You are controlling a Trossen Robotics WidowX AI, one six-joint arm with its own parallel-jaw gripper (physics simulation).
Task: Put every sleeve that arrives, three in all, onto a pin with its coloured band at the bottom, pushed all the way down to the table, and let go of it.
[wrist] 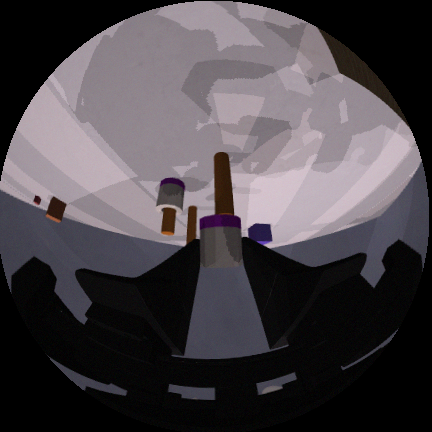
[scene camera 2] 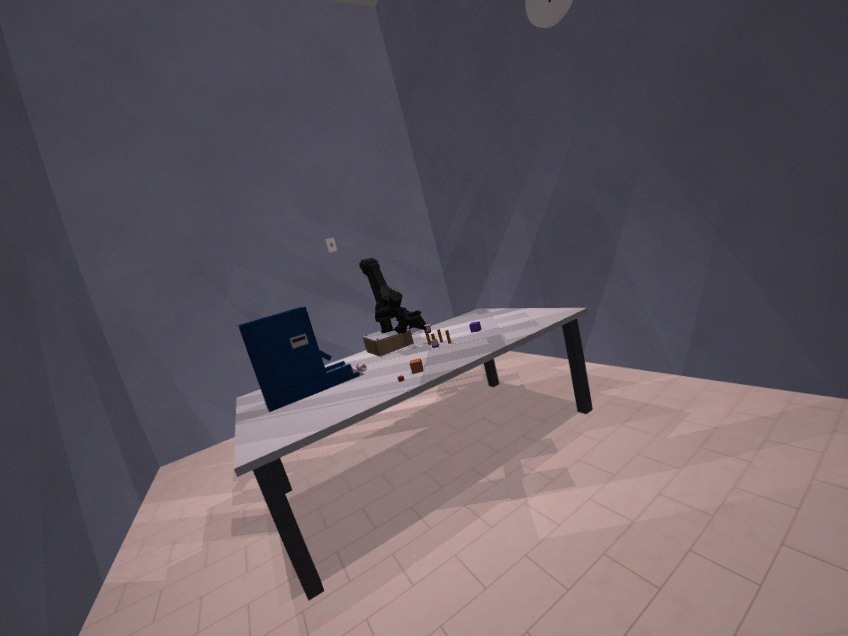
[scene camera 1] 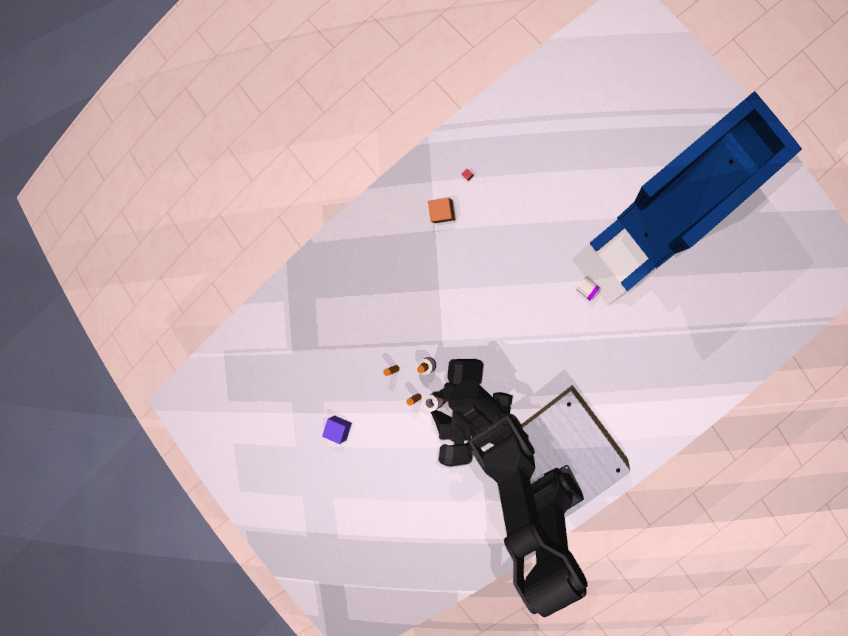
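Note:
My gripper [scene camera 1: 437,405] [scene camera 2: 426,328] [wrist: 220,243] is shut on a white-grey sleeve [scene camera 1: 430,403] [wrist: 220,245]. It holds the sleeve upright, purple band toward the table, just above a bare orange-brown pin [scene camera 2: 428,338] [wrist: 223,185]. That pin's tip shows at the band's edge in the wrist view; whether they touch I cannot tell. Two more bare pins [scene camera 1: 391,370] [scene camera 1: 413,399] stand nearby. Another sleeve [scene camera 1: 430,364] [scene camera 2: 434,343] [wrist: 170,196] sits low on the remaining pin [scene camera 1: 422,368] [wrist: 168,222], purple band at the bottom. A third sleeve [scene camera 1: 587,288] [scene camera 2: 361,367], with a magenta band, lies on its side.
A blue chute [scene camera 1: 667,205] [scene camera 2: 284,359] with a pale end pad [scene camera 1: 621,256] stands beside the lying sleeve. A wooden box [scene camera 1: 578,438] [scene camera 2: 389,344] stands by the arm. A purple cube [scene camera 1: 336,429] [wrist: 260,233], an orange cube [scene camera 1: 440,210] and a small red cube [scene camera 1: 467,174] lie on the table.

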